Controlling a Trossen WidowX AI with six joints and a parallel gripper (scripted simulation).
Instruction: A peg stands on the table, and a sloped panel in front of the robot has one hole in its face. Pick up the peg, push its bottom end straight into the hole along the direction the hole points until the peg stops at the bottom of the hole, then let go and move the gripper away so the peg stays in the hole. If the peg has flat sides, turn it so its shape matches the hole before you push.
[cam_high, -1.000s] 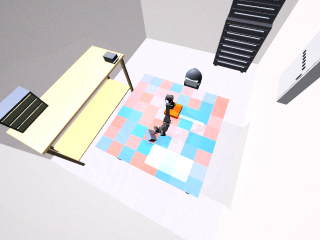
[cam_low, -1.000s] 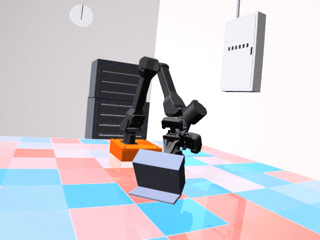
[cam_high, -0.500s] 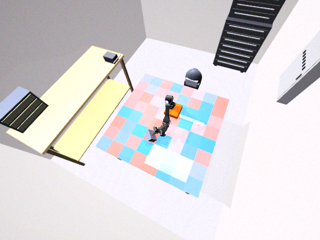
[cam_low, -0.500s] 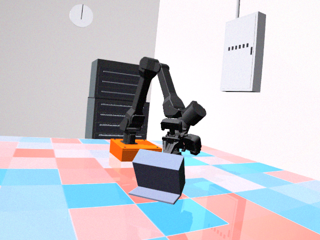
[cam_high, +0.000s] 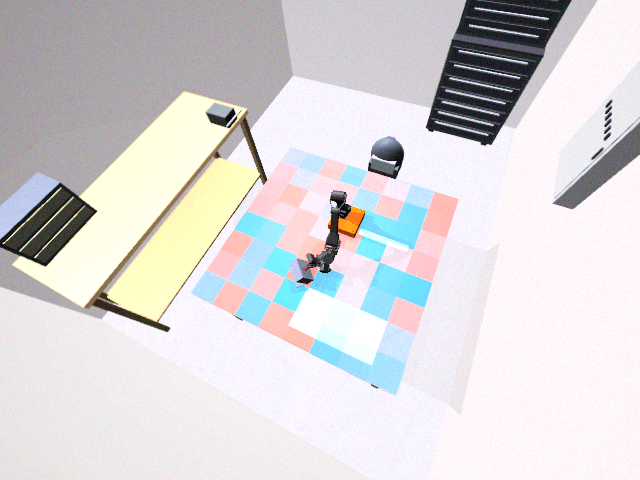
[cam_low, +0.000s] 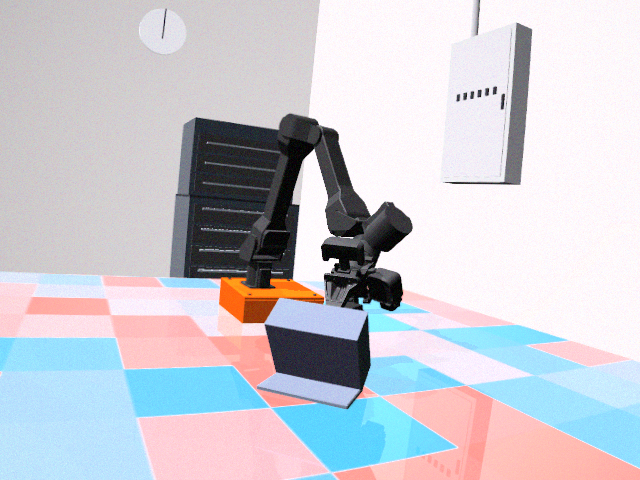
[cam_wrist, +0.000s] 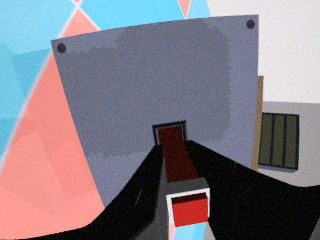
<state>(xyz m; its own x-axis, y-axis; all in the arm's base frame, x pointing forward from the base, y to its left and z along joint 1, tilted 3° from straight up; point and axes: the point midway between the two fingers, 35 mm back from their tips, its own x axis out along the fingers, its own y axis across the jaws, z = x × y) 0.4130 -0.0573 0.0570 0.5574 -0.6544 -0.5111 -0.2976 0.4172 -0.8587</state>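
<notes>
My gripper tip is 10 mm past the thin red peg, 10 mm to the right of it and 10 mm below it. The rest, counted from my gripper tip: grey sloped panel 20 mm ahead, 30 mm to the right, 20 mm below.
</notes>
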